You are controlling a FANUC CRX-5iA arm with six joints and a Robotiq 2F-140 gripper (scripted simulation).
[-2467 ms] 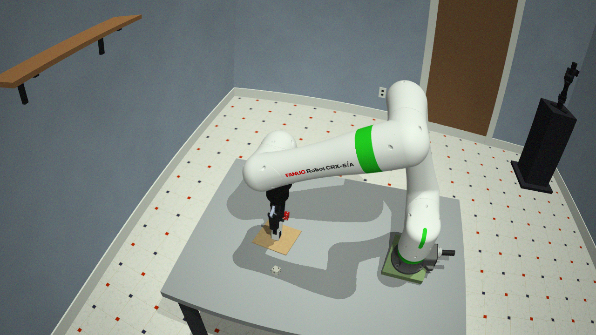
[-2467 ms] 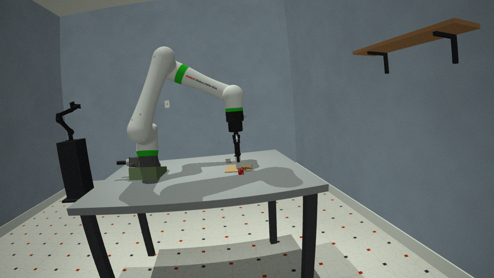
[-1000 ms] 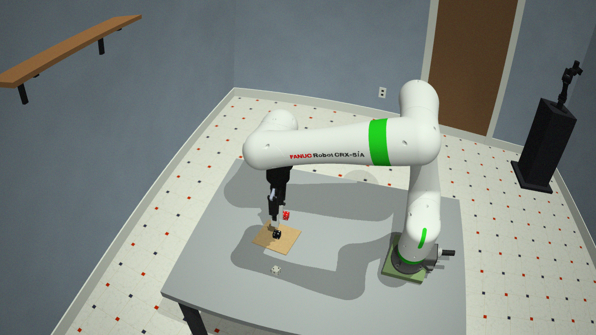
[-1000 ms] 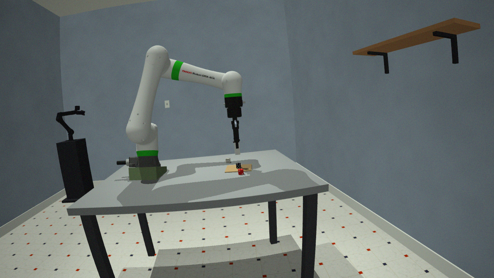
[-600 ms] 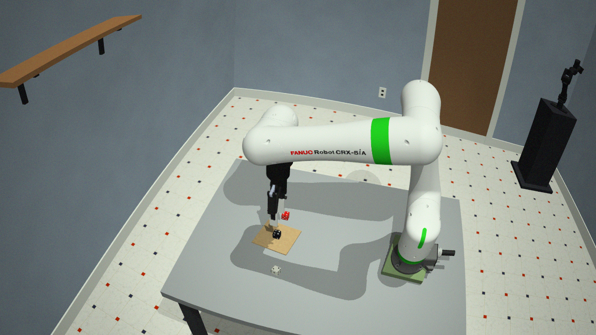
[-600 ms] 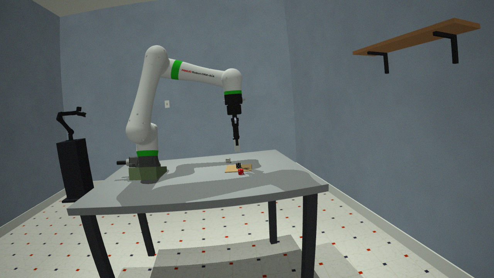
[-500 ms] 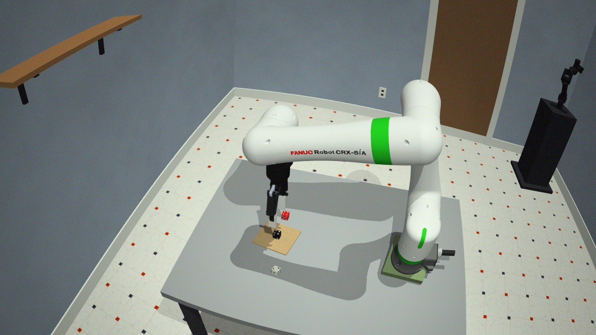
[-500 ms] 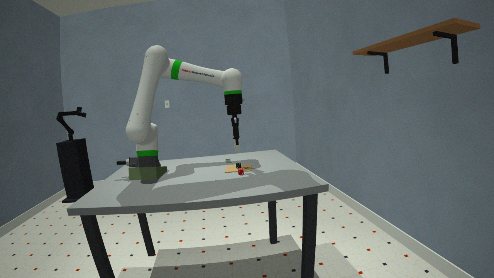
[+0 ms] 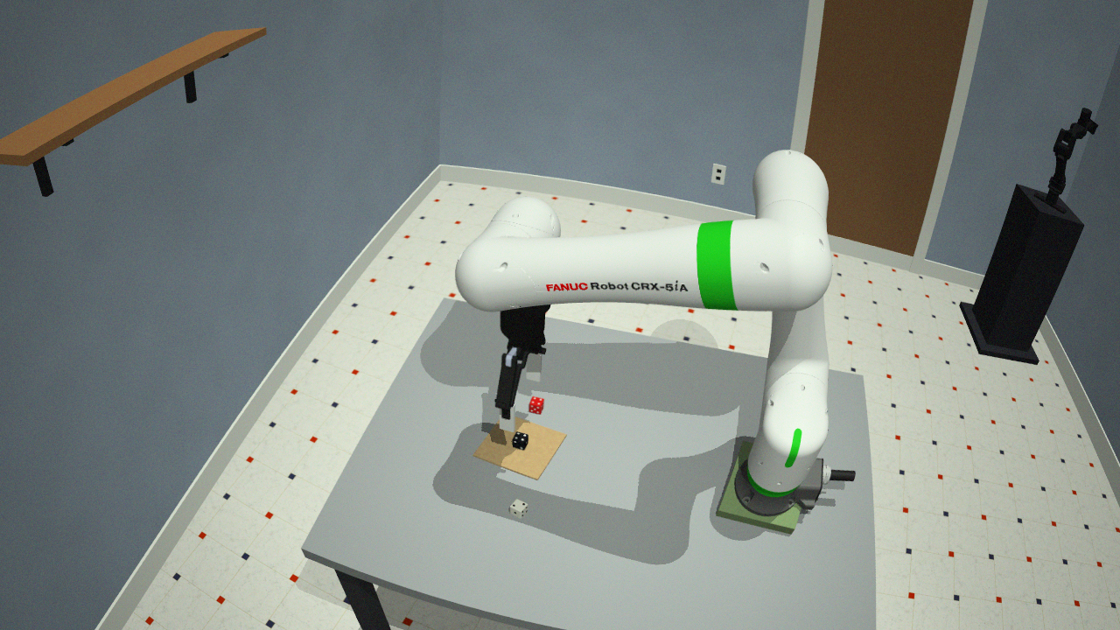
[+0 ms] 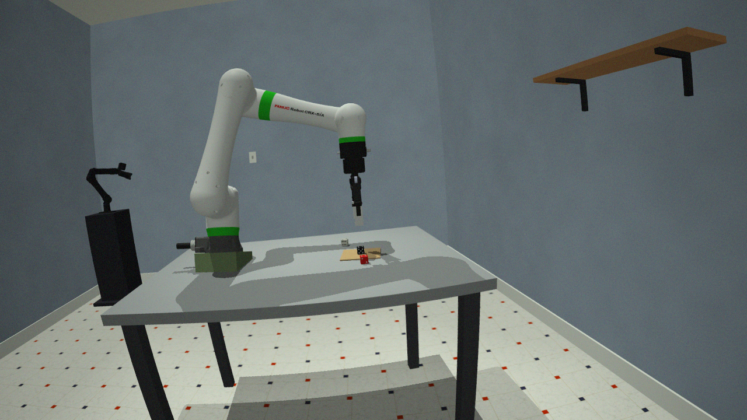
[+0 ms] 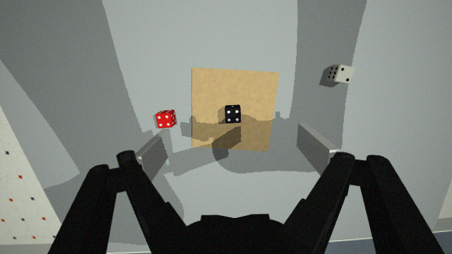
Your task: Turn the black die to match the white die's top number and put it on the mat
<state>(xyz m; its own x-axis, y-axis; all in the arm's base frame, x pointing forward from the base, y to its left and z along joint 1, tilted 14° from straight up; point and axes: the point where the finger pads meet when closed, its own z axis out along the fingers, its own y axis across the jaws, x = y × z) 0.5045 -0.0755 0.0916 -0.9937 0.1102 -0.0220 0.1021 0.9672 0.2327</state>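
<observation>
Now: hand 11 cm above the black die. From my hand the other things lie so: white die (17 cm to the left, 12 cm below, 4 cm behind); tan mat (13 cm below); red die (12 cm below, 11 cm to the right, 1 cm behind).
</observation>
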